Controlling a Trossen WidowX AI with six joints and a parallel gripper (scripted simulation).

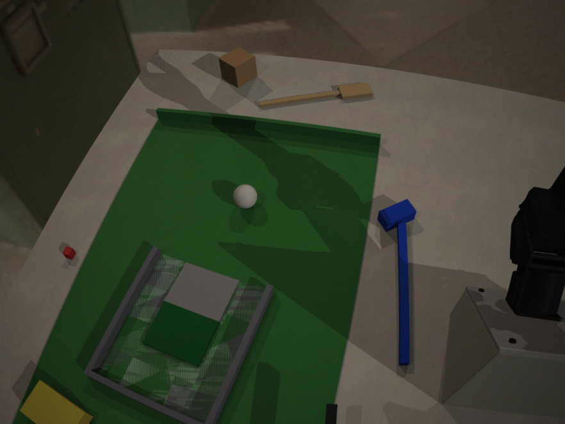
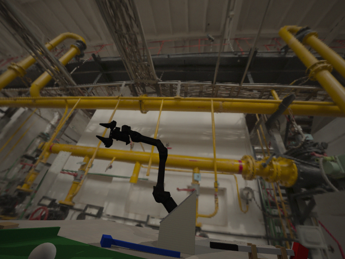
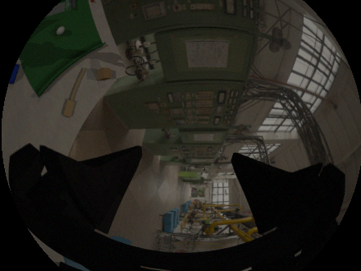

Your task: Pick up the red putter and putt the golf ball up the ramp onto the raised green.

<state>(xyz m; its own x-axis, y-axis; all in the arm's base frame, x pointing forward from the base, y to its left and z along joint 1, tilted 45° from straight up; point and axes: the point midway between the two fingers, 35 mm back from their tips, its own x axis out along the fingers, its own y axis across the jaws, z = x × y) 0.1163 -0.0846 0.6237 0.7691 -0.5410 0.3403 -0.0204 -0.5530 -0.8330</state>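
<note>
Right now the blue putter is 3 cm ahead of my gripper tip, 42 cm to the left of it and 50 cm below it. The rest, counted from my gripper tip: green mat: 33 cm ahead, 50 cm to the left, 52 cm below; mat wall: 34 cm ahead, 14 cm to the left, 50 cm below; white golf ball: 31 cm ahead, 34 cm to the left, 49 cm below.
</note>
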